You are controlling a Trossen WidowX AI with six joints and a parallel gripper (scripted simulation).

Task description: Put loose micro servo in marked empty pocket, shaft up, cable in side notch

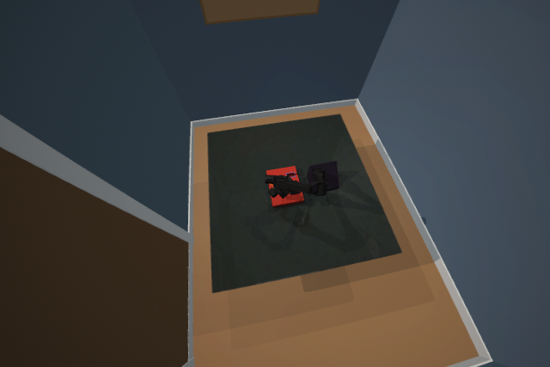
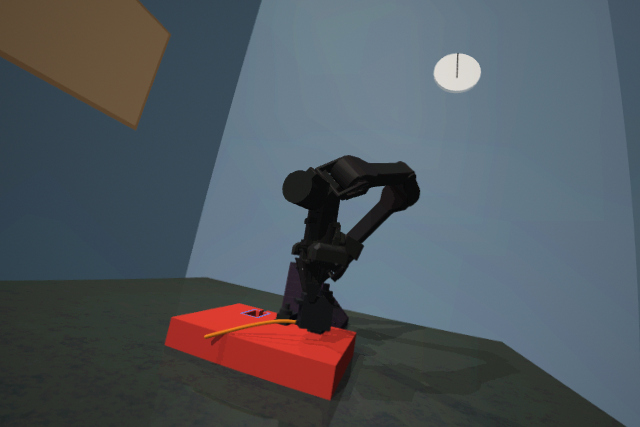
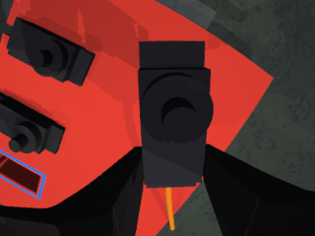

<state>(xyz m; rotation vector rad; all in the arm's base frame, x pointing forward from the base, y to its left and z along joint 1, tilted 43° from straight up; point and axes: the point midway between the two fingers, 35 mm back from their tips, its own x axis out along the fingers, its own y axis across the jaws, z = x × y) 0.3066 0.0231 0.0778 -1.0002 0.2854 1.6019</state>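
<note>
Now: the deck 1 cm behind my gripper tip, 7 cm to the right of it and 10 cm below it.
</note>
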